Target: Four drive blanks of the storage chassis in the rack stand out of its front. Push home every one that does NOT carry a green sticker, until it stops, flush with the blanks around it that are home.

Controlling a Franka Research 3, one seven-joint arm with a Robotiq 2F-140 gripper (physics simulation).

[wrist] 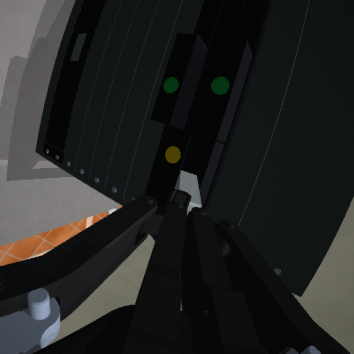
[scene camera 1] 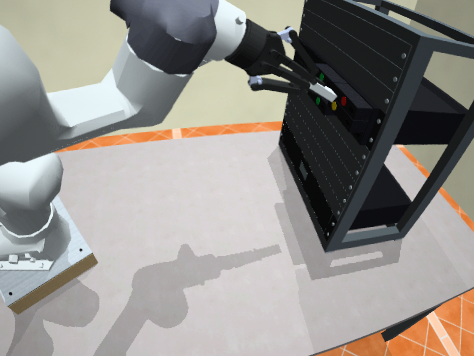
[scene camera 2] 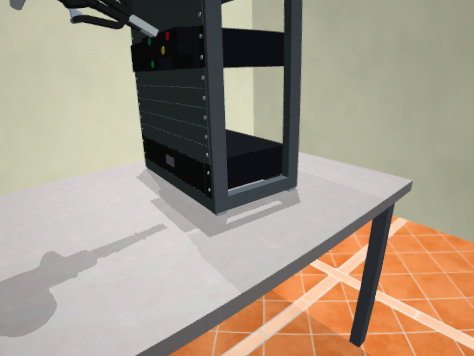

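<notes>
In the rack (scene camera 1: 341,241) (scene camera 2: 216,150), black drive blanks stand out of the storage chassis. The upper green-stickered blank (scene camera 1: 321,77) (scene camera 2: 149,41) (wrist: 220,85) and lower green-stickered blank (scene camera 1: 318,101) (scene camera 2: 152,64) (wrist: 171,85) both stand proud. The red-stickered blank (scene camera 1: 343,101) (scene camera 2: 167,36) also stands out; its sticker is hidden in the wrist view. The yellow-stickered blank (scene camera 1: 334,106) (scene camera 2: 163,50) (wrist: 173,154) sits deeper than the lower green one; whether it is flush is unclear. My gripper (scene camera 1: 327,92) (scene camera 2: 148,27) (wrist: 183,185) is shut and empty, its tips beside the red sticker; contact cannot be told.
Plain filler panels (scene camera 1: 325,160) (scene camera 2: 172,107) (wrist: 117,100) lie below the storage chassis. Another black unit (scene camera 1: 303,170) (scene camera 2: 170,160) (wrist: 78,47) with a small grey display sits at the rack's bottom. The rack stands on the grey table (scene camera 1: 200,200) (scene camera 2: 125,280).
</notes>
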